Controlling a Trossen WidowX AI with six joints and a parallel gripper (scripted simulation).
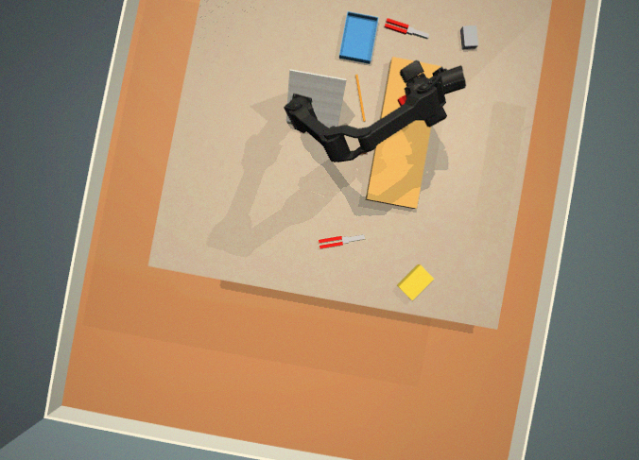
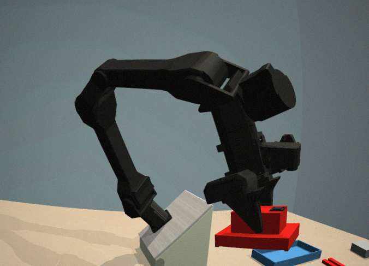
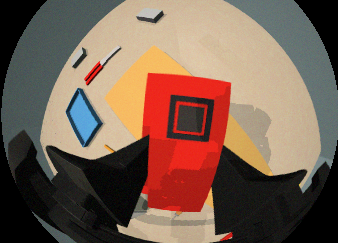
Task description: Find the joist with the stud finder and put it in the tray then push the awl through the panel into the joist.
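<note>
Now: gripper tip 24 cm past the blue tray, 23 cm to the right of it and 17 cm above it. From my gripper tip the other things lie so: red stud finder (2 cm above); awl (18 cm behind, 20 cm to the right, 18 cm below); thin orange stick (18 cm behind, 2 cm to the left, 18 cm below).
</note>
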